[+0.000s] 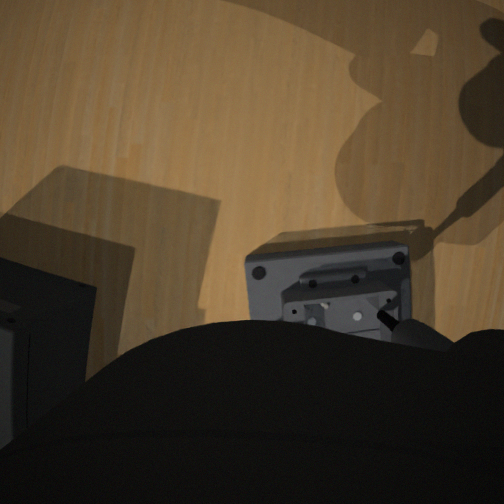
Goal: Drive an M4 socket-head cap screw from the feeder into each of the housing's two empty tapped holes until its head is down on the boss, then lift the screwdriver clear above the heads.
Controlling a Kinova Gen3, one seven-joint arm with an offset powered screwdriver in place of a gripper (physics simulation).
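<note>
The grey housing (330, 287) stands on the wooden table right of centre, its lower edge hidden behind my dark tool body (260, 415). It has dark round holes at its top corners, left (259, 272) and right (399, 258), and two smaller dark holes (312, 283) on a raised inner part. The short black tip of my screwdriver (386, 316) pokes out over the housing's right side, below the right corner hole. I cannot tell whether a screw sits on it. No loose screw is visible.
A dark box (45, 340) stands at the left edge, partly cut off; I cannot tell whether it is the feeder. Large shadows of the arm and tool (425, 150) lie across the table at the upper right.
</note>
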